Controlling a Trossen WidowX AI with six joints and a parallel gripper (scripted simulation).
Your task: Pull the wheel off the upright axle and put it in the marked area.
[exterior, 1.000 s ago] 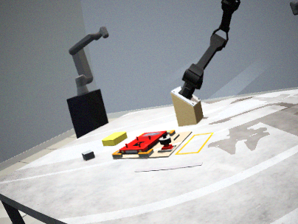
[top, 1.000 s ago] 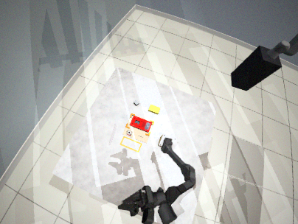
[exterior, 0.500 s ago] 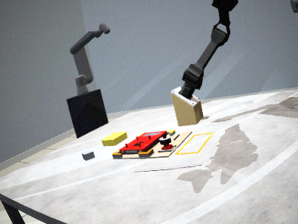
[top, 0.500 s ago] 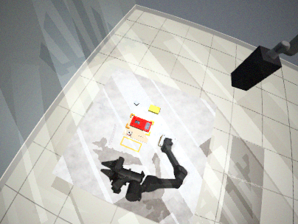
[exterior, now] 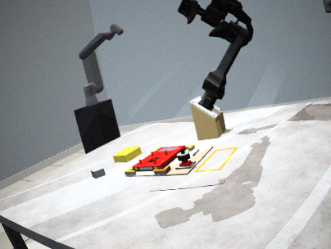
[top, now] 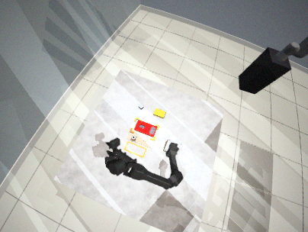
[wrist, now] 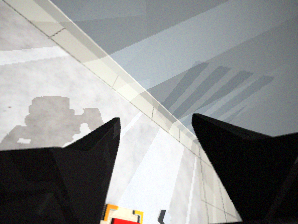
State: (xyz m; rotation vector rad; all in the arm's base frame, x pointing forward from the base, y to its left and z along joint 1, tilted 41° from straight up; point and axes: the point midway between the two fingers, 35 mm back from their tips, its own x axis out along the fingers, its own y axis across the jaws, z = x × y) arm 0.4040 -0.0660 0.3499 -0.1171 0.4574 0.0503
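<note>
Right now my gripper tip is 100 mm past the wheel, 170 mm to the left of it and 360 mm above it. Also, from my gripper tip: small grey block: 70 mm behind, 500 mm to the right, 380 mm below; yellow block: 270 mm behind, 480 mm to the right, 380 mm below.
</note>
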